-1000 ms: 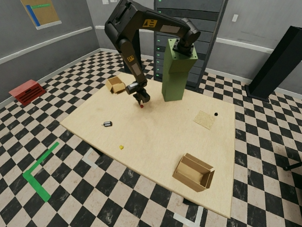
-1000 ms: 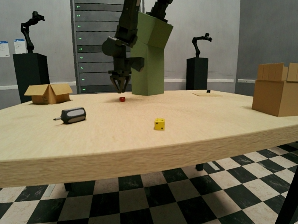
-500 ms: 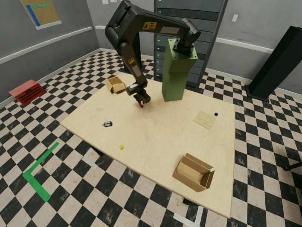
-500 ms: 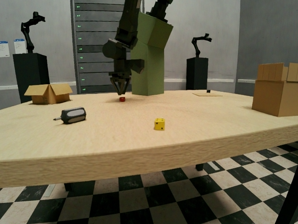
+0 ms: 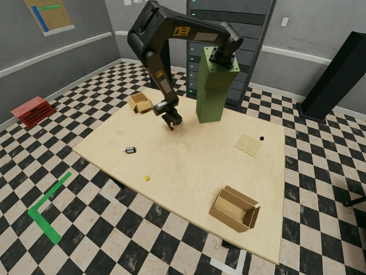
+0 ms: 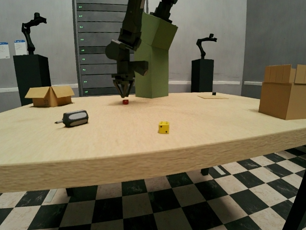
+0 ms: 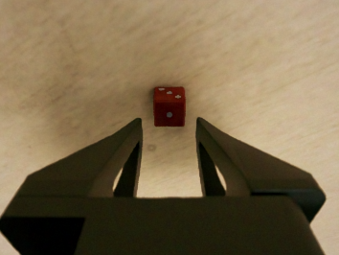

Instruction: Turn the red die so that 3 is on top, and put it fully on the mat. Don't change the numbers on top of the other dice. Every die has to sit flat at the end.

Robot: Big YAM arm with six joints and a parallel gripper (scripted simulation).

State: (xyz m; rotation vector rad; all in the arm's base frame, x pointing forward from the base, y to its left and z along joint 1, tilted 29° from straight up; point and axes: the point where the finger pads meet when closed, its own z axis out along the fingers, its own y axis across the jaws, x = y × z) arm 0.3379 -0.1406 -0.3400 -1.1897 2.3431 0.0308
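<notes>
Right now my hand is 30 mm above the red die. From my hand the other things lie so: black-handled tool (280 mm ahead, 150 mm to the right, 20 mm below); then yellow die (380 mm ahead, 50 mm to the left, 30 mm below); then tan mat (80 mm behind, 520 mm to the left, 40 mm below).
</notes>
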